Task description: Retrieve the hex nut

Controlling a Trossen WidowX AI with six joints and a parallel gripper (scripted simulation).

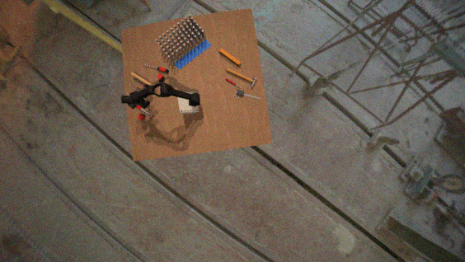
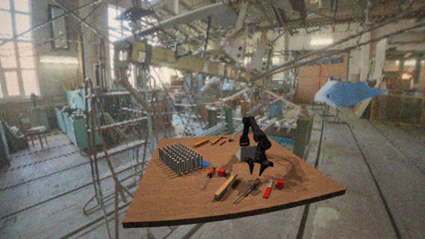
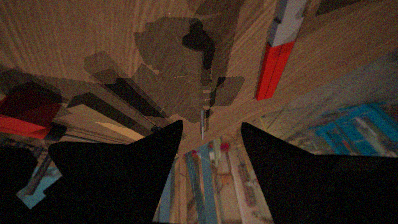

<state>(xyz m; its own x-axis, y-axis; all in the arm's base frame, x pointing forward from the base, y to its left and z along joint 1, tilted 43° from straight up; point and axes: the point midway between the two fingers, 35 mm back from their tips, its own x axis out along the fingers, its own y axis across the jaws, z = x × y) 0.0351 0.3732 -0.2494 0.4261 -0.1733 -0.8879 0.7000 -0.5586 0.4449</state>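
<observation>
Now: gripper tip 70 mm short of the thin hook tool, 70 mm to the right of it and 70 mm above it. Also, from my gripper tip: blue taped strip: 410 mm ahead, 450 mm to the right, 80 mm below; orange bar: 350 mm ahead, 800 mm to the right, 70 mm below.
</observation>
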